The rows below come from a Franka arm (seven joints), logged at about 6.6 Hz.
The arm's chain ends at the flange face. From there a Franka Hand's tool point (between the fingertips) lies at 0.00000 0.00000 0.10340 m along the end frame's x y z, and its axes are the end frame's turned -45 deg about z.
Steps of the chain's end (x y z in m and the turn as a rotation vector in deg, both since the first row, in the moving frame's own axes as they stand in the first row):
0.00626 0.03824 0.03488 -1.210 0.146 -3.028
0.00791 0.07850 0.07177 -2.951 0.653 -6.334
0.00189 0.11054 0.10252 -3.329 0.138 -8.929
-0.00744 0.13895 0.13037 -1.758 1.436 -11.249
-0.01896 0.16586 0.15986 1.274 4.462 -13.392
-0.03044 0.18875 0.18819 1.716 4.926 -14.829
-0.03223 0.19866 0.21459 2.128 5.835 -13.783
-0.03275 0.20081 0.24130 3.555 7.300 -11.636
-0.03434 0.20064 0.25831 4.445 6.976 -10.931
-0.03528 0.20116 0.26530 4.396 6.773 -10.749
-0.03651 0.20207 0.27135 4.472 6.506 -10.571
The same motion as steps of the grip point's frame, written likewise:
-0.02392 0.03323 0.03486 -0.959 -0.752 -3.028
-0.05259 0.06585 0.07163 -2.548 -1.625 -6.334
-0.08054 0.08422 0.10235 -2.452 -2.256 -8.929
-0.10352 0.09708 0.13029 -2.258 -0.228 -11.249
-0.12297 0.10705 0.15952 -2.254 4.056 -13.392
-0.14609 0.11490 0.18776 -2.270 4.697 -14.829
-0.15265 0.12114 0.21399 -2.621 5.631 -13.783
-0.15096 0.12217 0.24027 -2.648 7.676 -11.636
-0.15141 0.11941 0.25724 -1.790 8.076 -10.931
-0.15278 0.11897 0.26428 -1.681 7.898 -10.749
-0.15458 0.11835 0.27037 -1.438 7.763 -10.571

